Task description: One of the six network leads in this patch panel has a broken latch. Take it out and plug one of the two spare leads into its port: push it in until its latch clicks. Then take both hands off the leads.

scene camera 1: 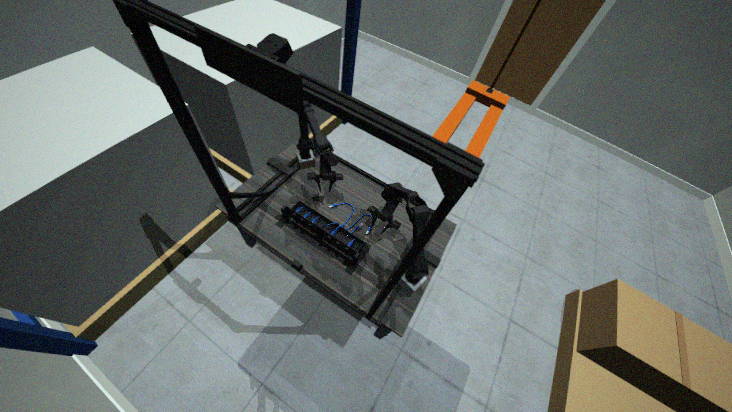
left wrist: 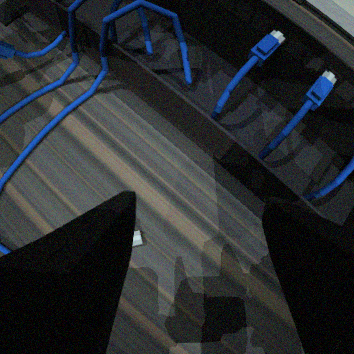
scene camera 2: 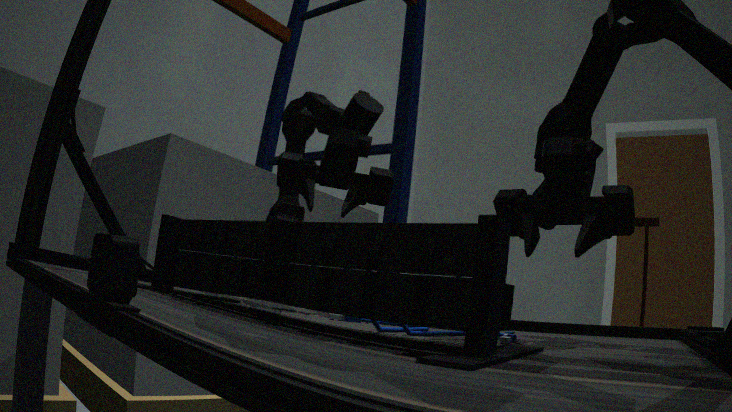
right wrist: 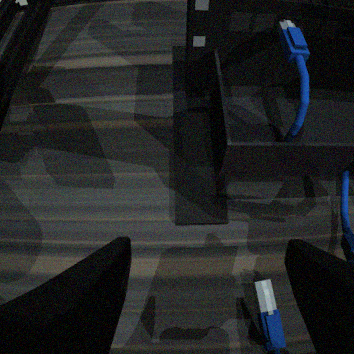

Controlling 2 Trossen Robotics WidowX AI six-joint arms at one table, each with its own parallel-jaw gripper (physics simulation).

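Places are measured from the left arm's base along level axes (x ahead, y left, z up), in metres.
Pixels of known places: left gripper, between the fingertips: (scene camera 1: 325,192) (left wrist: 200,206) (scene camera 2: 326,212); right gripper, between the fingertips: (scene camera 1: 376,230) (scene camera 2: 551,254) (right wrist: 209,250); left arm's base, origin of its link: (scene camera 1: 305,155); right arm's base, origin of its link: (scene camera 1: 413,277).
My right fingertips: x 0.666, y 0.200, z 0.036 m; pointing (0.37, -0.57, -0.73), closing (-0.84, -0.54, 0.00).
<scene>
For each thing: its top centre in the pictures, then the offset to it from my right fingertips. "pt": a spot on its surface instead. Level surfaces: height alone.
- black patch panel, centre of its top: (scene camera 2: 302,225) (scene camera 1: 323,225) dx -0.116, dy -0.254, dz +0.004 m
- loose blue lead's clear-tipped plug, centre of its top: (right wrist: 271,314) dx -0.058, dy -0.006, dz -0.092 m
- clear plug tip, a spot on its surface: (left wrist: 138,238) pt dx -0.281, dy -0.164, dz -0.096 m
- table, height of its surface: dz -0.105 m
- flat foot, a spot on its surface: (right wrist: 200,212) pt dx +0.022, dy -0.043, dz -0.101 m
The black patch panel (scene camera 1: 323,231) (scene camera 2: 327,250) stands on the table, with blue leads plugged along it. Two plugged leads (left wrist: 266,46) (left wrist: 320,91) show in the left wrist view, one (right wrist: 295,42) in the right. I cannot tell which latch is broken. A loose blue lead's clear-tipped plug (right wrist: 273,327) lies on the table below the right gripper, seen between its fingers. Another clear plug tip (left wrist: 138,238) lies beside a left finger, partly hidden. My left gripper (scene camera 1: 324,190) (scene camera 2: 326,212) (left wrist: 200,206) is open, above the table. My right gripper (scene camera 1: 376,231) (scene camera 2: 553,255) (right wrist: 209,250) is open, beyond the panel's end.
Blue cables (left wrist: 45,125) loop from the panel over the table (scene camera 1: 399,312). A tray wall (right wrist: 285,161) runs along the panel's lead side, and a flat foot (right wrist: 200,212) extends from its end. A black gantry frame (scene camera 1: 184,120) surrounds the table.
</scene>
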